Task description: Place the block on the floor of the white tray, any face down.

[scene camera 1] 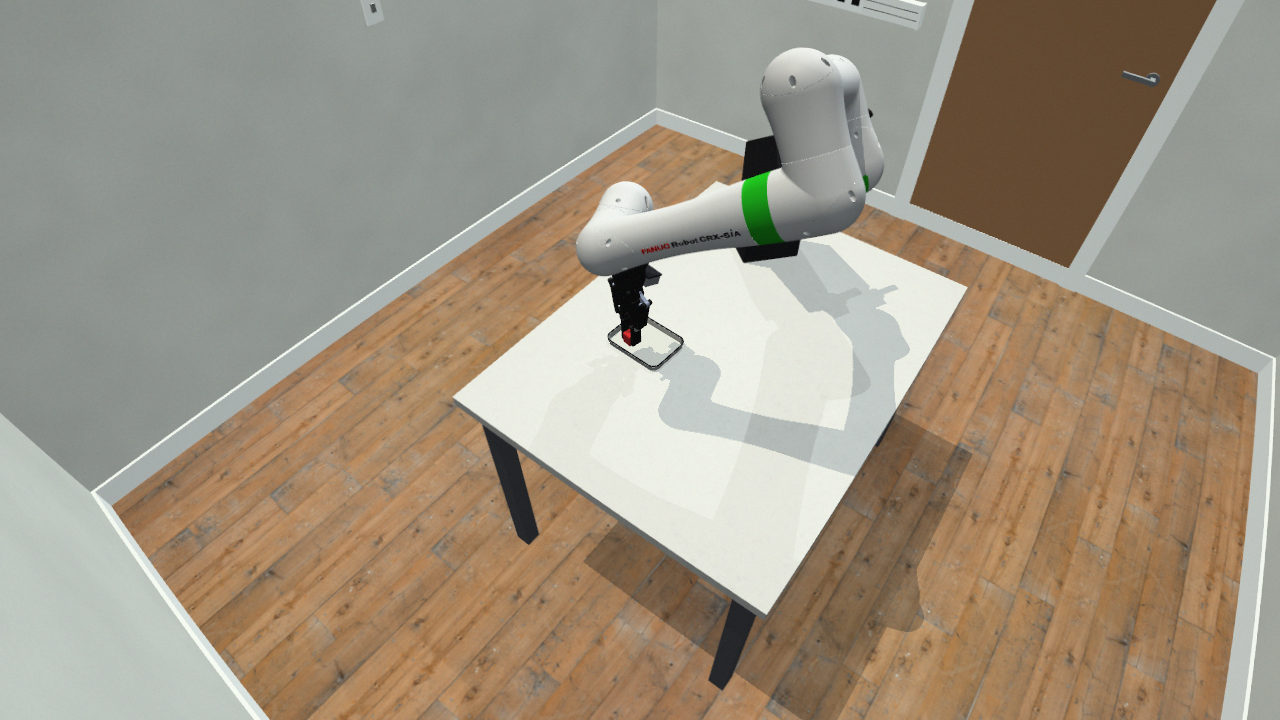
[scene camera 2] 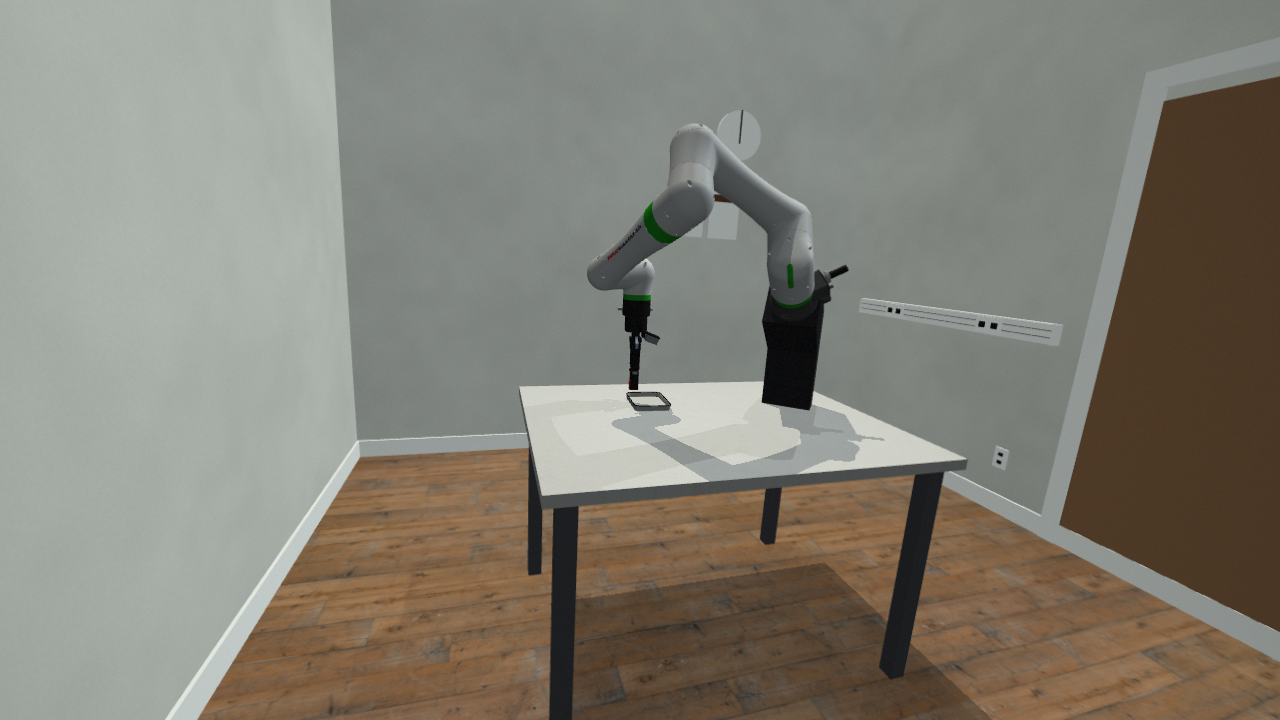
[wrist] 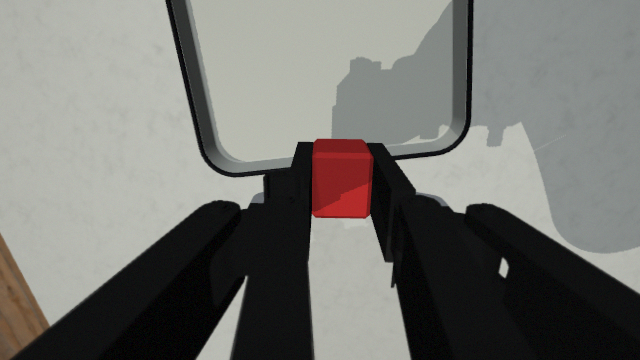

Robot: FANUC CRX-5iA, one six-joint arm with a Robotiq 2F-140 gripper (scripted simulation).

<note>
The pictures show: my gripper, a red block and a white tray.
My gripper shows as well in scene camera 2 and in the wrist view.
</note>
